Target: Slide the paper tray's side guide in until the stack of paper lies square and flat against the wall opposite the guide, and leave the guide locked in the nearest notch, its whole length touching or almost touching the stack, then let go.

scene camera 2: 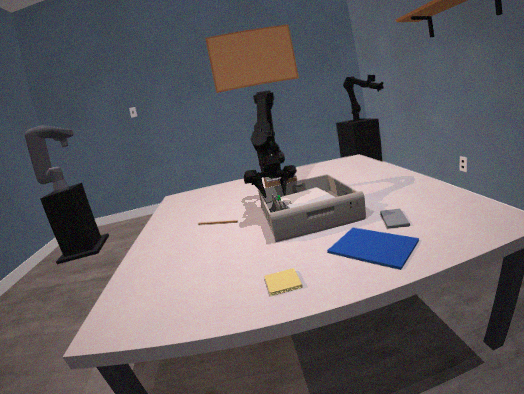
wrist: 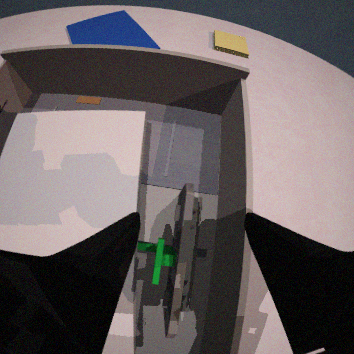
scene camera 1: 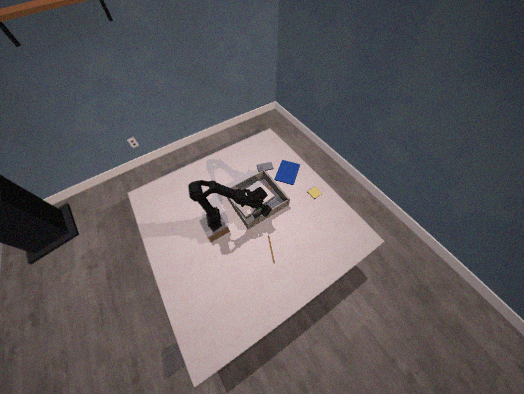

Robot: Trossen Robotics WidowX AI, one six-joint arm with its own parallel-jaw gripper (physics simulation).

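Seen in the pictures: gripper, fingertip midpoint: (scene camera 2: 275, 196) (wrist: 192, 219) (scene camera 1: 265, 205); arm's base, origin of the base link: (scene camera 1: 215, 225).
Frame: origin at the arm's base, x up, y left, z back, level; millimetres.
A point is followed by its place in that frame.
Note:
The grey paper tray (scene camera 1: 281, 207) @(x -52, y -164, z -415 mm) (scene camera 2: 290, 224) @(x -34, y -121, z -487 mm) (wrist: 125, 75) @(x -24, y -40, z -480 mm) stands on the table. The white paper stack (scene camera 2: 312, 196) @(x -42, y 49, z -284 mm) (wrist: 90, 135) @(x -42, y -8, z -407 mm) lies in it, on the left in the wrist view; its contact with the far left wall is not clear. The side guide (wrist: 185, 240) @(x -4, y -103, z -306 mm) is an upright grey plate with a green lever (scene camera 2: 278, 198) @(x -10, y -89, z -293 mm) (wrist: 158, 262) @(x -2, y -85, z -292 mm). Bare tray floor shows between plate and stack. My gripper (scene camera 2: 274, 194) @(x 10, y -106, z -320 mm) (wrist: 192, 219) @(x 10, y -106, z -320 mm) is open and empty, low over the guide. In the wrist view one finger overlaps the stack's edge, the other the right wall; the plate shows between them.
A blue book (scene camera 1: 288, 172) @(x -75, y 31, z -681 mm) (scene camera 2: 374, 247) @(x -75, y 34, z -696 mm) (wrist: 112, 30) @(x -75, y 31, z -693 mm), a yellow pad (scene camera 1: 314, 192) @(x -73, y -225, z -688 mm) (scene camera 2: 283, 281) @(x -73, y -226, z -698 mm) (wrist: 231, 43) @(x -73, y -225, z -678 mm) and a small grey block (scene camera 1: 265, 166) @(x -73, y 194, z -588 mm) (scene camera 2: 395, 218) @(x -73, y 190, z -599 mm) lie beyond the tray. A brown pencil (scene camera 1: 271, 249) @(x -76, y -327, z -175 mm) (scene camera 2: 218, 222) @(x -78, y -316, z -184 mm) lies beside it.

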